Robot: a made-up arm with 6 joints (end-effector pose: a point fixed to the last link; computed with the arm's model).
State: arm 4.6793 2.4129 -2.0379 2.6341 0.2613 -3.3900
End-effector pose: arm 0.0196 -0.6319 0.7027 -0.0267 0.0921 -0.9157 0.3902
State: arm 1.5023 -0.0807 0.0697 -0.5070 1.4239 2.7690
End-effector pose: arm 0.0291 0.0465 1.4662 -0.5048 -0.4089 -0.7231 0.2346
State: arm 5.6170 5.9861 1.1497 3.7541 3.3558 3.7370
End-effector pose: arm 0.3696 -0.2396 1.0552 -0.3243 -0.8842 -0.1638 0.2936
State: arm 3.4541 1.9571 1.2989 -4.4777 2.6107 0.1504
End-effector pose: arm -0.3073 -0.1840 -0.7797 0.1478 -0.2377 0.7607 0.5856
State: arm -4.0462 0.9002 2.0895 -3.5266 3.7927 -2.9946
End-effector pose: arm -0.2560 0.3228 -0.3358 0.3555 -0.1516 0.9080 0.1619
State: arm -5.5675 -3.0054 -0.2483 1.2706 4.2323 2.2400
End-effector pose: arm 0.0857 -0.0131 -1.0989 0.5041 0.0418 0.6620 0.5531
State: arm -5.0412 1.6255 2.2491 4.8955 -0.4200 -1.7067
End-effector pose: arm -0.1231 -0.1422 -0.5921 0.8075 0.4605 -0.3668 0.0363
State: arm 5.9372 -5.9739 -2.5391 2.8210 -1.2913 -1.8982
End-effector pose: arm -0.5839 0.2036 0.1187 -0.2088 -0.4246 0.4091 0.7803
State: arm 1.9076 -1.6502 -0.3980 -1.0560 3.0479 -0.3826
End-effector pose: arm 0.3518 -1.0585 -0.2279 -0.2607 0.4276 0.8257 0.2597
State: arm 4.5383 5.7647 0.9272 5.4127 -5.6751 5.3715
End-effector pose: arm -0.0528 -0.1781 1.3872 -0.2170 -0.3867 0.8697 0.2170
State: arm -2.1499 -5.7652 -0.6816 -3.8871 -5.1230 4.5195
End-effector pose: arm 0.0753 -0.0581 1.4106 -0.5284 0.2807 -0.5729 0.5602
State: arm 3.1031 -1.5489 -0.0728 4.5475 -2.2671 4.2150
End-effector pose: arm 1.2305 -0.1570 0.1285 0.5232 0.3835 -0.7455 0.1529
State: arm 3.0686 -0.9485 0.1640 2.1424 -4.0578 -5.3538
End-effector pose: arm 0.9476 -0.1693 0.9316 0.6980 0.6163 -0.3035 0.2020
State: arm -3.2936 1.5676 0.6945 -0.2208 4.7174 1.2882
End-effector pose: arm -1.1737 0.1285 -0.3142 0.3233 -0.1456 -0.7676 0.5339
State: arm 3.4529 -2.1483 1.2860 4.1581 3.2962 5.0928
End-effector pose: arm 0.9072 0.2488 0.3850 0.8544 -0.2464 -0.3336 0.3131
